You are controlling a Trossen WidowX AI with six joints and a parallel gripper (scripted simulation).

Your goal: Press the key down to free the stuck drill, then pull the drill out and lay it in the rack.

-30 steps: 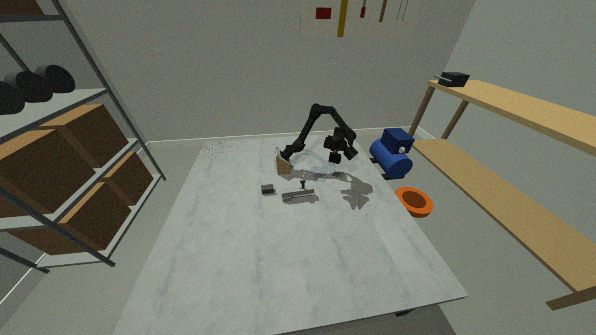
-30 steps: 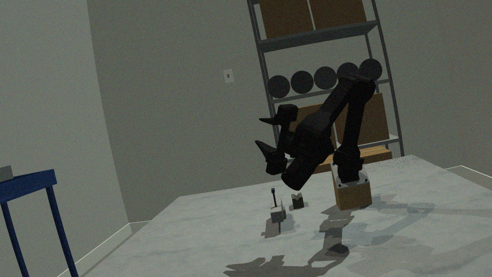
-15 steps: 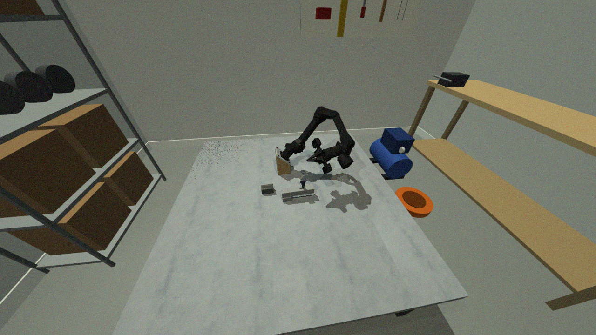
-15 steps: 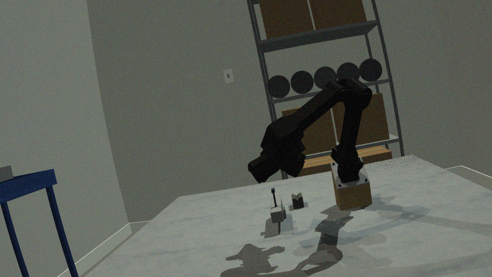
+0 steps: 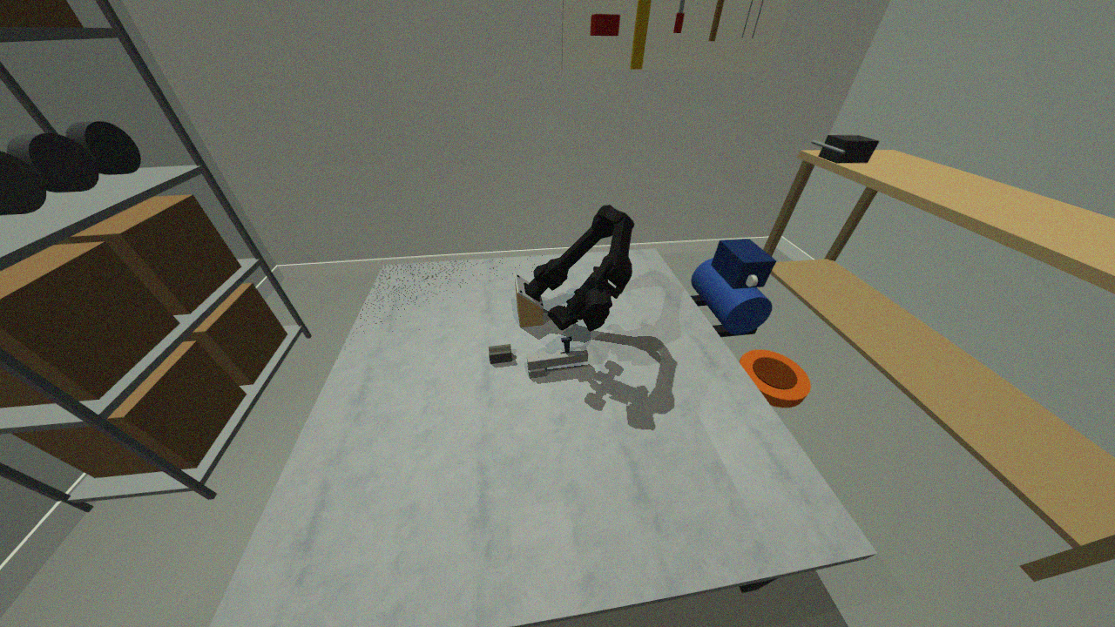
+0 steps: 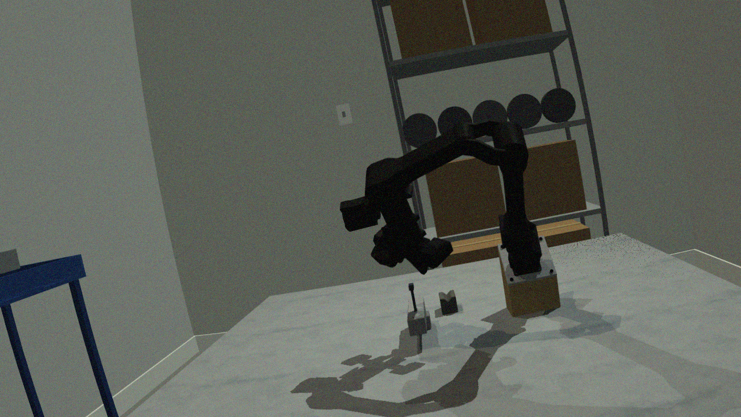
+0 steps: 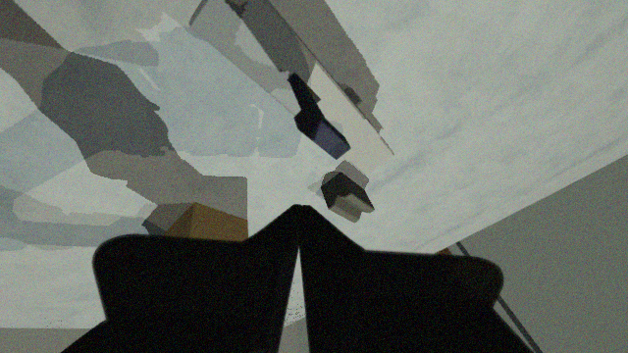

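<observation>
The black key lies 3 cm ahead of my gripper tip, 1 cm to the left of it and 5 cm below it. Also, from my gripper tip: drill (3 cm ahead, 4 cm to the right, 9 cm below); rack (4 cm behind, 19 cm to the right, 13 cm below); grey fixture block (3 cm ahead, 2 cm to the right, 10 cm below).
</observation>
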